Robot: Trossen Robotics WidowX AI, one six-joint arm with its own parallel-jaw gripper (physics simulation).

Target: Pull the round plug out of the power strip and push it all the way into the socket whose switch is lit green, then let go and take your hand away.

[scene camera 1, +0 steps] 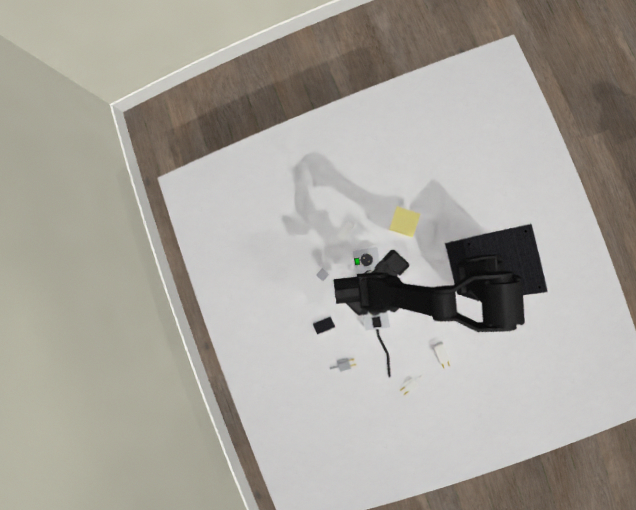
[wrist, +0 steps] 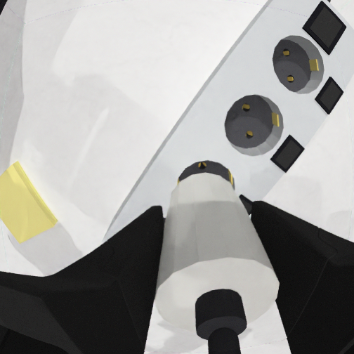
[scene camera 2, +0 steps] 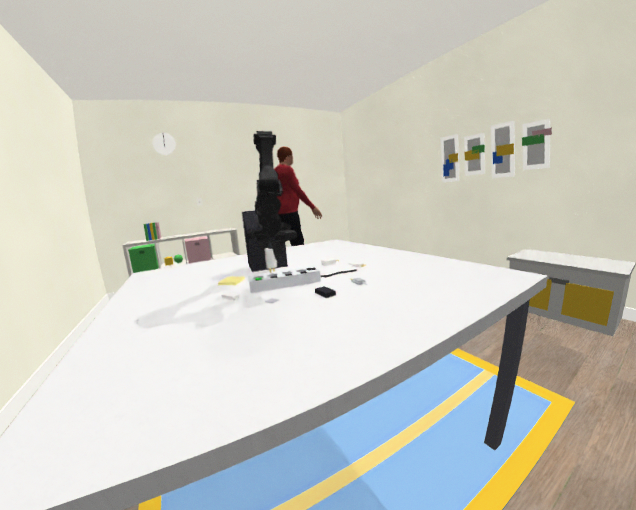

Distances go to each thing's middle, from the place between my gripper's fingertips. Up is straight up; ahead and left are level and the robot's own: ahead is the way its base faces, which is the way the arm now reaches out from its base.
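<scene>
Relative to the white round plug (wrist: pixel 214 277), my hand is 10 mm below, 10 mm to the left and 10 mm short of it.
</scene>
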